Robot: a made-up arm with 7 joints.
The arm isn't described. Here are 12 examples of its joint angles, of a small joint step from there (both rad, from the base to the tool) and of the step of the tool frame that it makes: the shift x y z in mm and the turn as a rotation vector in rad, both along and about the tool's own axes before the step.
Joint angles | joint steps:
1: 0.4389 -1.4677 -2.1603 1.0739 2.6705 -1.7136 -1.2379 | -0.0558 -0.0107 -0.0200 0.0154 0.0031 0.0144 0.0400
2: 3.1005 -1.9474 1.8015 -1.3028 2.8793 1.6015 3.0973 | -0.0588 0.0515 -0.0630 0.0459 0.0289 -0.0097 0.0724
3: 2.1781 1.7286 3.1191 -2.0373 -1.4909 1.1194 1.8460 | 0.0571 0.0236 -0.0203 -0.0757 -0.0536 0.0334 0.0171
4: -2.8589 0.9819 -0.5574 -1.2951 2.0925 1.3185 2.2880 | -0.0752 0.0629 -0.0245 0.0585 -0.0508 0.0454 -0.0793
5: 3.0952 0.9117 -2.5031 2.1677 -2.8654 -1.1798 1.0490 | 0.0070 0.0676 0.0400 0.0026 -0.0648 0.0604 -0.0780
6: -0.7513 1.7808 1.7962 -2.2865 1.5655 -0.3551 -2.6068 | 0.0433 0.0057 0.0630 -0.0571 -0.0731 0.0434 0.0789
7: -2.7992 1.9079 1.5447 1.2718 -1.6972 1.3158 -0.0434 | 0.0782 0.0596 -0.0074 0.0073 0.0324 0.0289 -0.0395
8: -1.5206 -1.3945 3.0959 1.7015 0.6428 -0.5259 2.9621 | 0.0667 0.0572 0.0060 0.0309 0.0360 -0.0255 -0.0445
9: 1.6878 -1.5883 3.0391 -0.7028 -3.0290 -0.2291 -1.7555 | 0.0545 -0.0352 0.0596 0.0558 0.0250 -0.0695 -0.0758
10: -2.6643 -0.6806 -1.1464 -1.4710 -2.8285 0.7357 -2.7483 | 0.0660 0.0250 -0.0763 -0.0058 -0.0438 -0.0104 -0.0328
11: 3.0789 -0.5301 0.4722 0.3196 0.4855 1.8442 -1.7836 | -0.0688 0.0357 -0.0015 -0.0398 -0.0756 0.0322 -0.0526
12: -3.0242 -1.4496 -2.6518 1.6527 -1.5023 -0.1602 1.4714 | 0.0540 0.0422 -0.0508 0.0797 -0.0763 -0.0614 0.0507
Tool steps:
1: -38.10 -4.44 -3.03 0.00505 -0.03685 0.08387
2: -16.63 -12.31 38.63 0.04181 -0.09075 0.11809
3: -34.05 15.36 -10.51 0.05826 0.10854 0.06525
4: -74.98 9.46 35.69 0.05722 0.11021 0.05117
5: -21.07 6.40 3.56 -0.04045 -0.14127 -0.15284
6: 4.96 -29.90 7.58 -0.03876 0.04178 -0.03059
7: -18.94 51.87 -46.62 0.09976 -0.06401 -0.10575
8: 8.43 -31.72 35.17 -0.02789 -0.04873 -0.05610
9: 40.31 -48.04 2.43 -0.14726 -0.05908 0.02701
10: 4.89 7.11 30.28 0.01116 -0.06610 -0.05333
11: 20.45 -6.16 -22.02 0.06647 -0.11809 -0.00570
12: 28.79 18.84 4.38 0.01493 -0.08830 -0.07185
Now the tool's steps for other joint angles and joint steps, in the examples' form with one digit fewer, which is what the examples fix.
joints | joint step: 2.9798 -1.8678 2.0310 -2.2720 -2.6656 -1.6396 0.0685 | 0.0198 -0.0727 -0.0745 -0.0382 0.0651 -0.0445 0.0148
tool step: -11.4 -55.2 -3.5 -0.1687 0.0410 -0.0239
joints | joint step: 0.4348 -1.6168 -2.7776 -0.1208 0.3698 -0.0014 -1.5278 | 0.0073 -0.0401 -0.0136 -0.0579 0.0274 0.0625 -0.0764
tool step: 10.6 14.4 2.8 0.0442 0.0022 -0.0640
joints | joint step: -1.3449 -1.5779 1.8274 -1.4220 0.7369 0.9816 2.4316 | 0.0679 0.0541 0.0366 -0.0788 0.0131 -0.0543 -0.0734
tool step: 73.1 37.1 34.4 0.1124 -0.1676 -0.1454
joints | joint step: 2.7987 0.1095 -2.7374 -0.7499 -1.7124 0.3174 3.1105 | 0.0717 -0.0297 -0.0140 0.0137 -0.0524 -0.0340 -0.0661
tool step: -23.9 -28.9 2.1 -0.0386 0.0083 -0.1010
